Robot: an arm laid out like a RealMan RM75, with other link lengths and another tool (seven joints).
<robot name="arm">
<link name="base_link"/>
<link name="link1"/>
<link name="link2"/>
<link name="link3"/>
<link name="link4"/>
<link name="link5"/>
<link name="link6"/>
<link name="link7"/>
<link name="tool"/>
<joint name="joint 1" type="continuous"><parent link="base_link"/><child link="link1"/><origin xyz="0 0 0.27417" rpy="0 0 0"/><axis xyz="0 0 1"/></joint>
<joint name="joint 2" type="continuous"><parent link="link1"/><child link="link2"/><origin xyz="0 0 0" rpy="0 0 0"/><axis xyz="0 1 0"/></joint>
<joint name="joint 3" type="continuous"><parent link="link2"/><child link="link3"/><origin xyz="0 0 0.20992" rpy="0 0 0"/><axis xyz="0 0 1"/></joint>
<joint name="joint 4" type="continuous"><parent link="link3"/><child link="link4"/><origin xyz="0 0 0" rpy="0 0 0"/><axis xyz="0 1 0"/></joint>
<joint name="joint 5" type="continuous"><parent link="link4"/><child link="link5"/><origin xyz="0 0 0.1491" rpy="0 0 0"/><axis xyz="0 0 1"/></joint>
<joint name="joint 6" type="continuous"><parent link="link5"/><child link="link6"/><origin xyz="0 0 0" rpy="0 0 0"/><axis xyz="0 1 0"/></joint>
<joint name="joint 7" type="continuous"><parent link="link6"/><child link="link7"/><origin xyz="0 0 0.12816" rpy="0 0 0"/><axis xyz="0 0 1"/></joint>
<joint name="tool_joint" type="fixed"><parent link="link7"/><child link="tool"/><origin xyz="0.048 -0.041 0.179" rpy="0.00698 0 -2.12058"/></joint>
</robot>
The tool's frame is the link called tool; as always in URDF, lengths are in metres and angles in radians. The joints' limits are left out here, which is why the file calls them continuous.
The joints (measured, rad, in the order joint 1, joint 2, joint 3, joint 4, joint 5, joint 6, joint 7), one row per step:
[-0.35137 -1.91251 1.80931 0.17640 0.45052 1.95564 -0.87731]
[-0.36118 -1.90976 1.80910 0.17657 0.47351 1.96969 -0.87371]
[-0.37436 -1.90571 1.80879 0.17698 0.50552 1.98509 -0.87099]
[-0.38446 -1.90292 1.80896 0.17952 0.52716 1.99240 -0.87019]
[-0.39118 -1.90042 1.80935 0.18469 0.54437 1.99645 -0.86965]
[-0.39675 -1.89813 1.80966 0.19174 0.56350 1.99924 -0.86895]
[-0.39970 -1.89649 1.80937 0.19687 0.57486 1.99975 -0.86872]
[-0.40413 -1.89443 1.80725 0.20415 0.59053 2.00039 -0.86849]
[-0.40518 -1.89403 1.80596 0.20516 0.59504 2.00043 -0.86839]
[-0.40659 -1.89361 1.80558 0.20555 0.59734 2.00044 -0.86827]
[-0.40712 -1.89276 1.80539 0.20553 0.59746 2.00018 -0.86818]
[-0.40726 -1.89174 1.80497 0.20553 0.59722 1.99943 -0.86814]
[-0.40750 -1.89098 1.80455 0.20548 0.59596 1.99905 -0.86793]
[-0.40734 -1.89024 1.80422 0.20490 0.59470 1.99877 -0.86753]
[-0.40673 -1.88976 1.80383 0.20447 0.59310 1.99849 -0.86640]
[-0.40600 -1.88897 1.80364 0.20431 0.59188 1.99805 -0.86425]
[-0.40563 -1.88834 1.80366 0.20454 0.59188 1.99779 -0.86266]
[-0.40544 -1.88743 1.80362 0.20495 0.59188 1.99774 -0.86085]
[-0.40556 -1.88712 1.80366 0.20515 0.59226 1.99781 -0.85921]
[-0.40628 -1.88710 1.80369 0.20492 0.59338 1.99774 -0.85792]
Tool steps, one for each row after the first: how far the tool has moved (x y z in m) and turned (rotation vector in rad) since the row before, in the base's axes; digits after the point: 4 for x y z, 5 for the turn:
[0.0052 -0.0059 -0.0027 -0.01478 0.00543 -0.03019]
[0.0060 -0.0075 -0.0044 -0.02240 0.00964 -0.03746]
[0.0042 -0.0048 -0.0033 -0.01570 0.00780 -0.02589]
[0.0032 -0.0040 -0.0026 -0.01184 0.00680 -0.02088]
[0.0030 -0.0044 -0.0031 -0.01262 0.00798 -0.02126]
[0.0016 -0.0024 -0.0018 -0.00674 0.00535 -0.01209]
[0.0023 -0.0031 -0.0021 -0.00784 0.00664 -0.01659]
[0.0004 -0.0006 -0.0006 -0.00188 0.00198 -0.00325]
[0.0003 -0.0003 -0.0004 -0.00107 0.00138 -0.00253]
[-0.0001 0.0001 0.0001 0.00054 0.00098 -0.00036]
[-0.0003 0.0004 0.0001 0.00113 0.00119 0.00057]
[-0.0001 0.0004 0.0004 0.00187 0.00018 0.00055]
[-0.0003 0.0004 0.0004 0.00184 0.00033 0.00126]
[-0.0003 0.0004 0.0005 0.00271 -0.00002 0.00139]
[-0.0004 0.0003 0.0004 0.00335 0.00076 0.00072]
[-0.0002 0.0000 0.0001 0.00172 0.00099 -0.00037]
[-0.0001 0.0000 0.0002 0.00207 0.00106 -0.00094]
[0.0001 -0.0002 0.0000 0.00126 0.00070 -0.00122]
[0.0001 -0.0002 -0.0002 0.00023 0.00101 -0.00143]

